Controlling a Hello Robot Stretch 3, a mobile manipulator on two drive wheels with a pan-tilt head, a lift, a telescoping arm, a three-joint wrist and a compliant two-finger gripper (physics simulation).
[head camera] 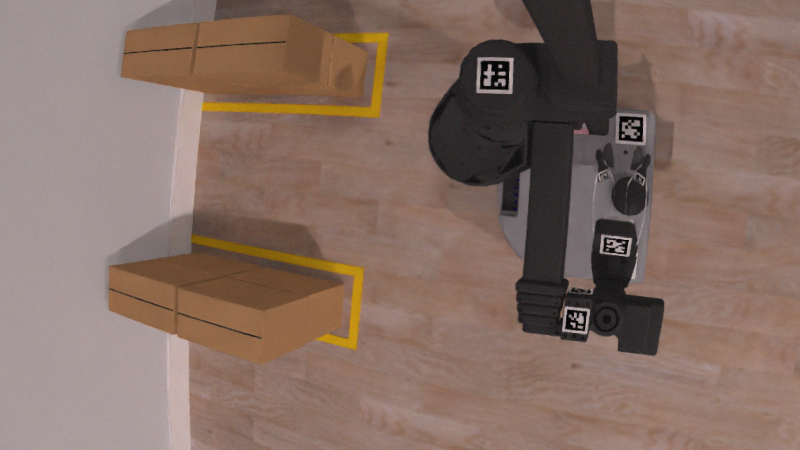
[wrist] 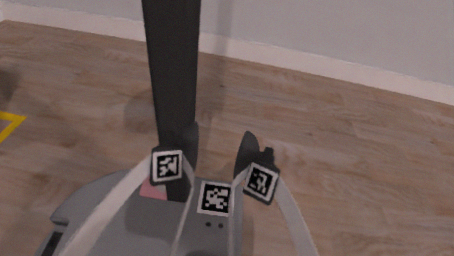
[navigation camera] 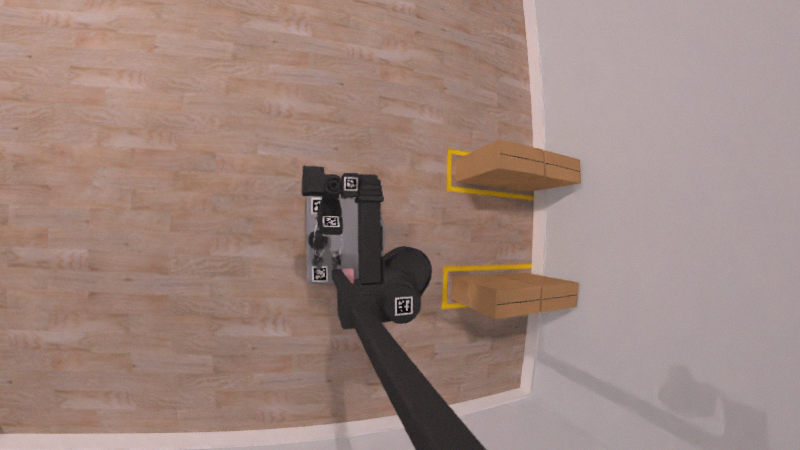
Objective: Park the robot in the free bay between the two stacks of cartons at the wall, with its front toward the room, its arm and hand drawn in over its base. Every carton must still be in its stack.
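Seen in the pictures: gripper, between the fingertips: [head camera: 623, 146] [navigation camera: 326, 268]; robot's base, origin of its link: [navigation camera: 317, 238].
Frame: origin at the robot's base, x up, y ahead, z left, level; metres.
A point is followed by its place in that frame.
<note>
One carton stack [head camera: 246, 61] @[x 0.361, y -0.754, z 0.231 m] [navigation camera: 520, 296] @[x 0.361, y -0.787, z 0.246 m] stands at the wall on the mast's side; the other stack [head camera: 223, 302] @[x 0.361, y -0.787, z -0.279 m] [navigation camera: 514, 167] @[x 0.360, y -0.757, z -0.289 m] stands across the free bay [head camera: 268, 173] [navigation camera: 481, 229]. Both look upright and whole in the head and navigation views. My base [head camera: 581, 212] @[x 0.160, y -0.091, z -0.040 m] [navigation camera: 349, 229] @[x 0.160, y -0.119, z -0.040 m] [wrist: 125, 225] is out in the room, apart from both stacks and roughly opposite the bay. Its straight edge with square markers faces away from the wall. The arm is drawn in; the wrist sticks out past the base's side. My gripper [head camera: 624, 152] @[x 0.373, y -0.017, z 0.078 m] [navigation camera: 327, 260] @[x 0.373, y -0.017, z 0.078 m] [wrist: 218, 143] @[x 0.373, y -0.017, z 0.078 m] is open, empty, folded back over the base.
A yellow floor line [head camera: 279, 109] @[x 0.001, y -0.910, z 0.175 m] [navigation camera: 445, 285] @[x 0.001, y -0.618, z 0.250 m] outlines the stack on the mast's side, and another yellow line [head camera: 355, 307] @[x 0.001, y -0.646, z -0.334 m] [navigation camera: 450, 167] @[x 0.002, y -0.652, z -0.350 m] outlines the other stack. The wall [head camera: 83, 195] @[x 0.414, y -1.230, z -0.073 m] [navigation camera: 671, 195] @[x 0.749, y -1.234, z -0.160 m] is behind both. A second wall's skirting [navigation camera: 167, 439] @[x 0.042, y 0.713, z 0.876 m] runs along the bottom in the navigation view.
</note>
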